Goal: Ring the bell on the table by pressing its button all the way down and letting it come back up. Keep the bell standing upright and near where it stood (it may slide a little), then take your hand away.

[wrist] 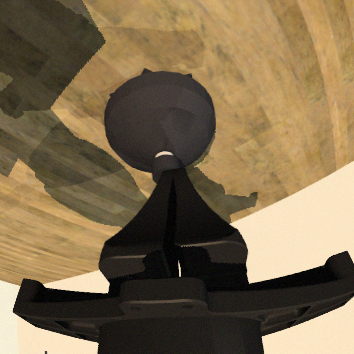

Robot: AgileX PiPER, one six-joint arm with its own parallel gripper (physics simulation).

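The bell (160, 115) is a dark, rounded dome standing upright on the wooden table (280, 100), in the upper middle of the wrist view. Its button (166, 162) is a small dark post with a pale spot, at the dome's lower side in the picture. My gripper (175, 181) is shut and empty, with its fingertips together at the button, overlapping its lower part in the view. The tips hide part of the button, so how far down it is pressed cannot be told exactly.
Dark shadows of the arm and gripper fall across the table at the left and beside the bell. The table's curved edge runs across the lower part of the view, with a pale surface beyond it.
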